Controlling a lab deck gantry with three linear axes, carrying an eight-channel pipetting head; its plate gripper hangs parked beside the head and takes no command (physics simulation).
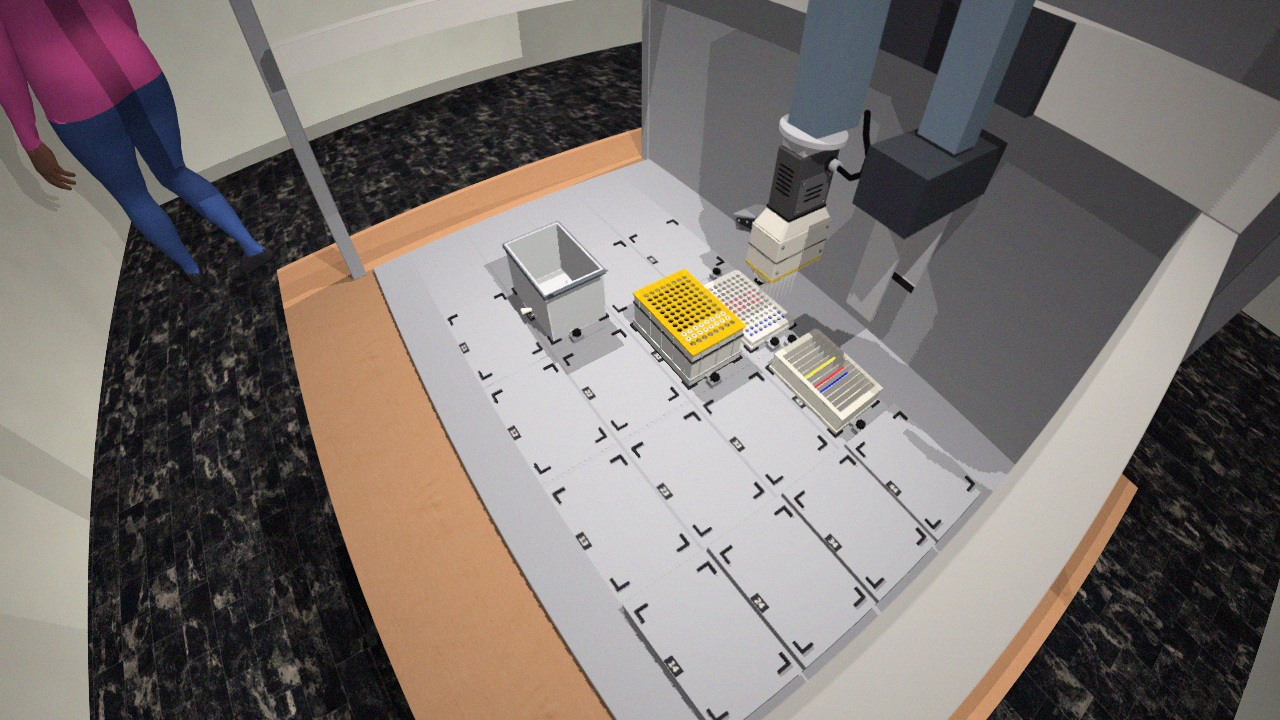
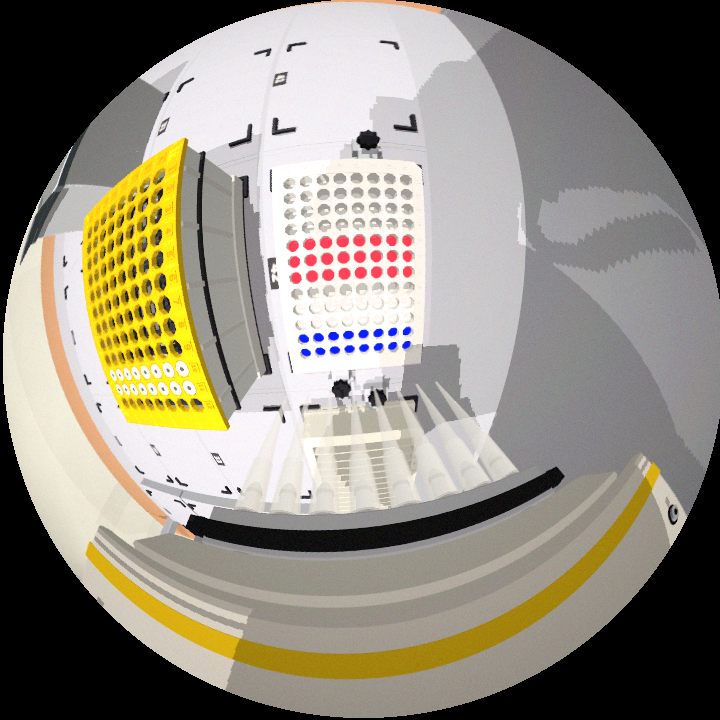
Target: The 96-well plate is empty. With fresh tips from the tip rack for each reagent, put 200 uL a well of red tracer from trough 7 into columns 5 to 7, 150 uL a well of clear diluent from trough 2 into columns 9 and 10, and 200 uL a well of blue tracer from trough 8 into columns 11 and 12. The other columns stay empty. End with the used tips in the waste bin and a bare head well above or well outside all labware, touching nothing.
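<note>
The pipetting head [image 1: 787, 243] [image 2: 376, 577] carries eight clear tips [image 2: 366, 486] with no coloured liquid visible, held above the deck behind the plate and not touching it. The white 96-well plate [image 1: 760, 308] [image 2: 417, 295] shows red in columns 5 to 7, blue in columns 11 and 12, and pale, clear-looking fill in 9 and 10. The yellow tip rack [image 1: 657, 335] [image 2: 214, 423] holds two columns of tips, 10 and 11. The trough carrier [image 1: 805, 400] shows yellow, red and blue strips. The waste bin [image 1: 577, 311] stands at the left. The parked plate gripper's finger opening cannot be made out.
A dark block [image 1: 930, 179] hangs from a second blue column at the right of the head. A grey wall [image 1: 993, 340] stands behind the deck. Black clamp knobs [image 2: 368, 139] [image 2: 341, 388] sit at both ends of the plate.
</note>
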